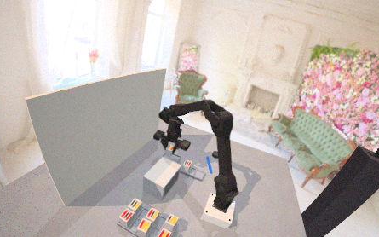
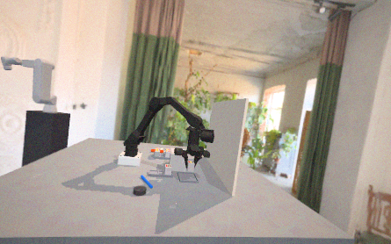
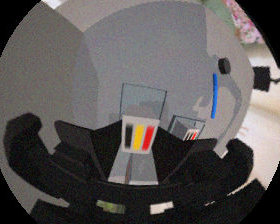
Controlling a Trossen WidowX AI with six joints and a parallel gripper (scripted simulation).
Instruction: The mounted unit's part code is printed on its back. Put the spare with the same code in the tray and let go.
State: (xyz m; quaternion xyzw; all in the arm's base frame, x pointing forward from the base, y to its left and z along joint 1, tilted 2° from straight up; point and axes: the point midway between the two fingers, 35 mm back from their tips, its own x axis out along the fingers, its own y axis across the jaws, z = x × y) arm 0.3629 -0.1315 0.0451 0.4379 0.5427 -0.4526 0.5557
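Now: the shallow tray 5 cm below my gripper tip and 1 cm behind it. From my gripper tip the other things lie so: blue pen (20 cm behind, 12 cm to the right, 5 cm below); black puck (24 cm to the right, 20 cm behind, 4 cm below); grey box (18 cm to the left, 8 cm behind).
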